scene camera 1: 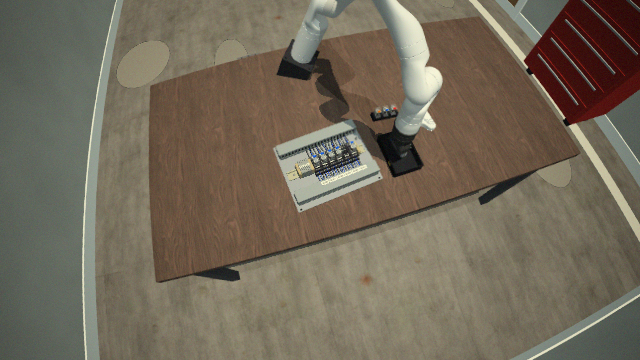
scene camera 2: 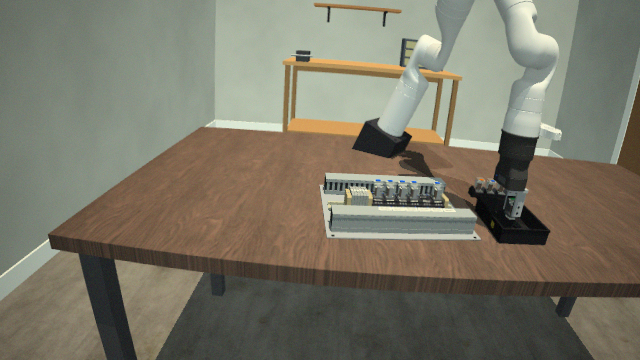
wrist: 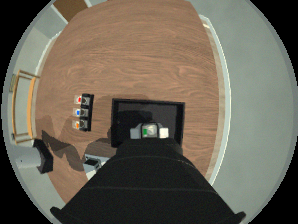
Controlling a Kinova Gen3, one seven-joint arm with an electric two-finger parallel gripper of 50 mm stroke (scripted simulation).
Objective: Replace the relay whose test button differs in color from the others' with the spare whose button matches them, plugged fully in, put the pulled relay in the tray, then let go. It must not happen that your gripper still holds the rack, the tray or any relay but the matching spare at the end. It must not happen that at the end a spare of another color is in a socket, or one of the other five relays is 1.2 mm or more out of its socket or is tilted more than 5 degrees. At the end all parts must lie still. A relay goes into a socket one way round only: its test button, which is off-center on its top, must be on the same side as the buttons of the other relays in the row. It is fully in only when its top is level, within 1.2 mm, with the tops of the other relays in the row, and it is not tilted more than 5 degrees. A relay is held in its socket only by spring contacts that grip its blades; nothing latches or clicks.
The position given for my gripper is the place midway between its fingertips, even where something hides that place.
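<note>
Here is my gripper (scene camera 2: 511,213). I find the same gripper in the wrist view (wrist: 149,128) too.
</note>
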